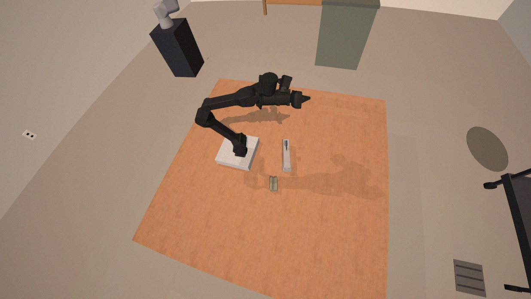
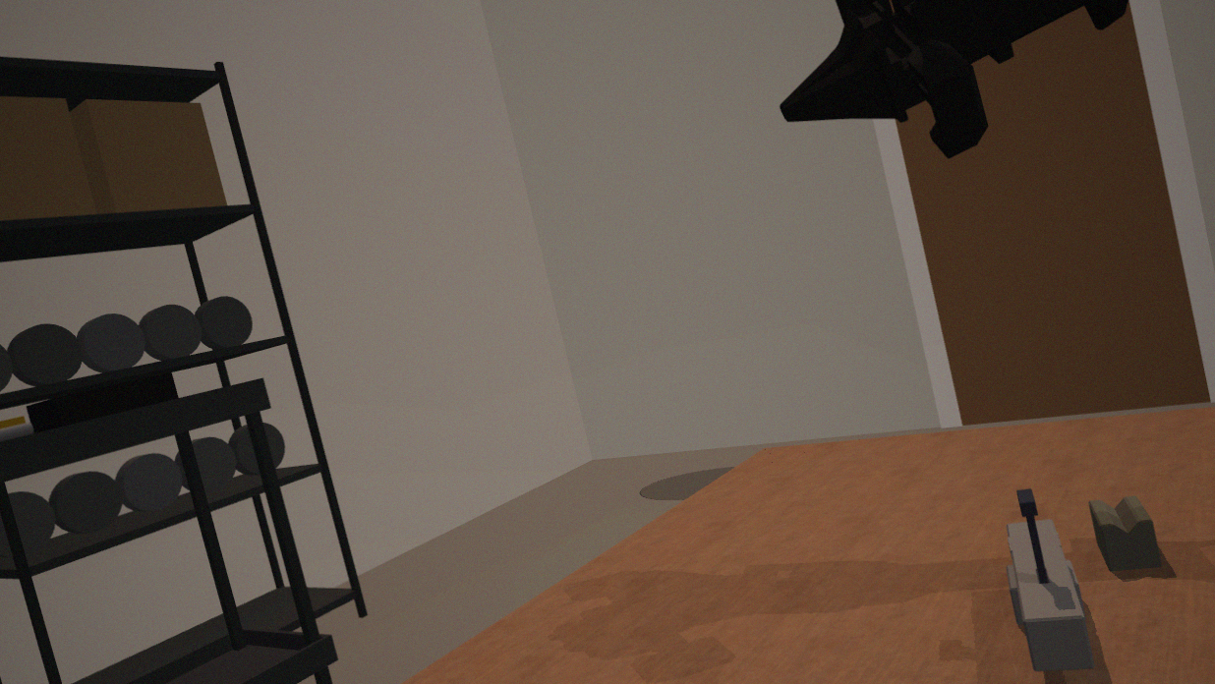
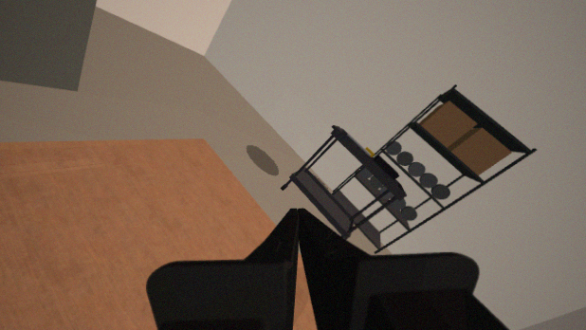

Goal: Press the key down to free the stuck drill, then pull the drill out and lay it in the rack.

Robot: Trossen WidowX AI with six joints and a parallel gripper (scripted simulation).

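The dark key is 90 mm behind my gripper tip, 50 mm to the right of it and 330 mm below it. Also, from my gripper tip: drill: 80 mm behind, 110 mm to the right, 380 mm below; then rack: 130 mm behind, 260 mm to the right, 410 mm below.
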